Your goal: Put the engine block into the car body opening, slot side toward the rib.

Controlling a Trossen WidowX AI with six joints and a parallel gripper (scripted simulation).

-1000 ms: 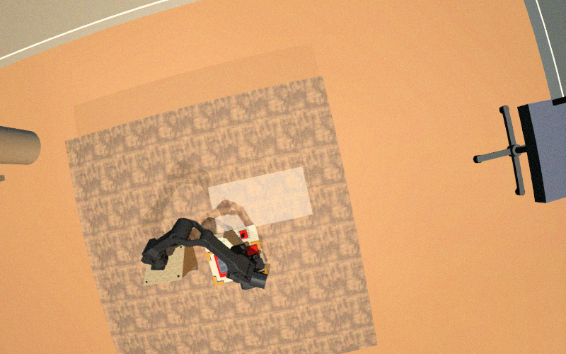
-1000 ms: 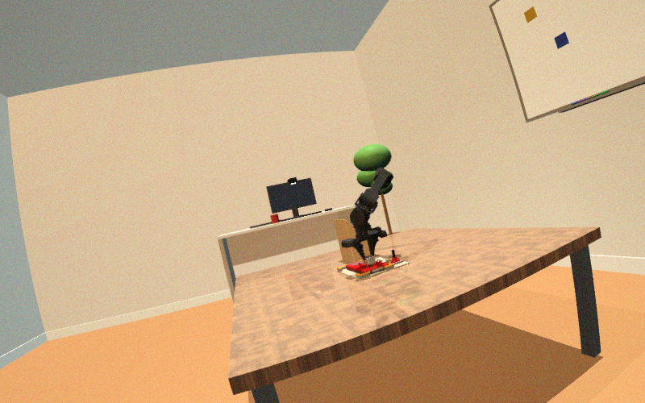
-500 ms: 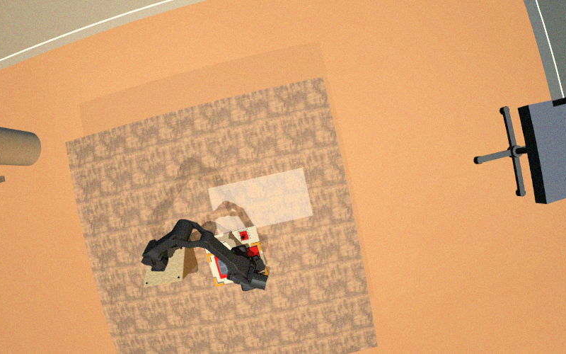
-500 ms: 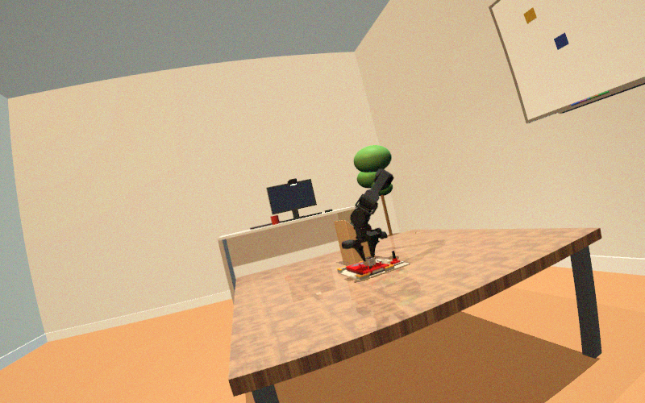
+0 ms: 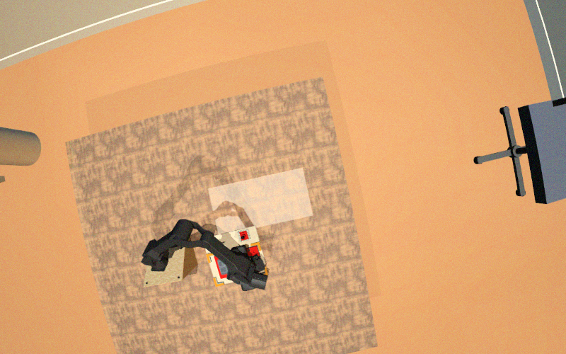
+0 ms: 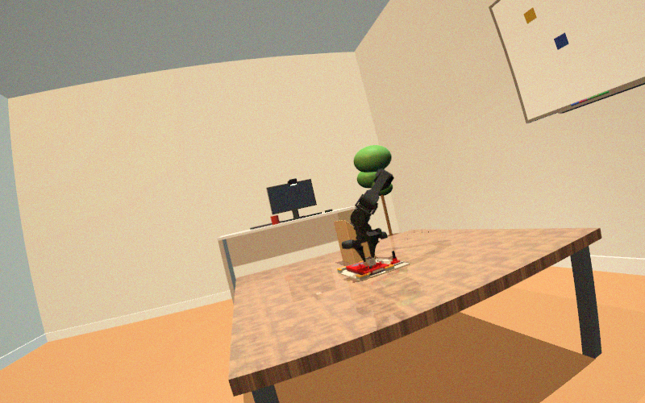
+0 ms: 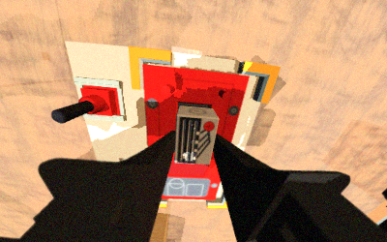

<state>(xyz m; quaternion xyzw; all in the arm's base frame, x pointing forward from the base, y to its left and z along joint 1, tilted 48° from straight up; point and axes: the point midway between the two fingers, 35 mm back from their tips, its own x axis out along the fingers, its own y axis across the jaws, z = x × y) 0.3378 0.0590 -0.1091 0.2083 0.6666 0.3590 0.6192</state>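
My gripper tip is now 10 mm above the engine block. Also, from my gripper tip: cream base plate (50 mm behind, 10 mm to the left, 40 mm below).
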